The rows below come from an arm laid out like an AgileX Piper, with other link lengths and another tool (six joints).
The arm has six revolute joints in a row. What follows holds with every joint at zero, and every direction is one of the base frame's.
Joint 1 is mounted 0.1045 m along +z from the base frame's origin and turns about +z.
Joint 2 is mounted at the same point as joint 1 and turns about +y.
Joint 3 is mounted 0.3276 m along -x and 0.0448 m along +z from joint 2 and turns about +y.
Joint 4 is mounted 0.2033 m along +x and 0.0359 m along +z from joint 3 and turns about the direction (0.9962, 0, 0.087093).
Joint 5 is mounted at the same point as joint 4 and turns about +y.
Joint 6 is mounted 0.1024 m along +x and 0.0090 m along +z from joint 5 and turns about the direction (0.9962, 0, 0.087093).
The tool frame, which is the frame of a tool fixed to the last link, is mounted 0.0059 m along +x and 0.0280 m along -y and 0.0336 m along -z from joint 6; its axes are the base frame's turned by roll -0.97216, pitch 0.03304 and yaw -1.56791 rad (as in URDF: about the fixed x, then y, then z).
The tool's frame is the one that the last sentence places.
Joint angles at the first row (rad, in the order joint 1, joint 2, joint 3, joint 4, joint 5, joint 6):
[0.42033, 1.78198, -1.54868, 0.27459, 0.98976, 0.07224]
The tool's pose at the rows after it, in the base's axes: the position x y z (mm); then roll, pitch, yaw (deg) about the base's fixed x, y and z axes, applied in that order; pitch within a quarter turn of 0, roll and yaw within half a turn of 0:
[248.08, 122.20, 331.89, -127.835, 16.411, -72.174]
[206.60, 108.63, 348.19, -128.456, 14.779, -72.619]
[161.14, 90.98, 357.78, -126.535, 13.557, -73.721]
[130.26, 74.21, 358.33, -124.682, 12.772, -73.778]
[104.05, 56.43, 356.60, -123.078, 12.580, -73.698]
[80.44, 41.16, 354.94, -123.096, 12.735, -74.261]
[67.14, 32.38, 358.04, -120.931, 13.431, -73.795]
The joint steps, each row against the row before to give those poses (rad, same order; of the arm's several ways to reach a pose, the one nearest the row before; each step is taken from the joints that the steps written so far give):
[0.03120, -0.16557, 0.02869, -0.04745, 0.13732, 0.04087]
[0.04009, -0.12248, 0.06599, -0.05261, 0.06116, 0.06309]
[0.05386, -0.15020, 0.10118, -0.06608, 0.01068, 0.08754]
[0.03133, -0.11294, 0.08566, -0.04051, -0.00252, 0.03970]
[0.00717, -0.10317, 0.07145, -0.01687, 0.00595, 0.01140]
[0.00203, -0.08362, 0.04444, -0.00450, 0.03804, 0.01485]
[-0.00003, -0.05670, 0.00600, 0.00000, 0.01190, 0.00109]

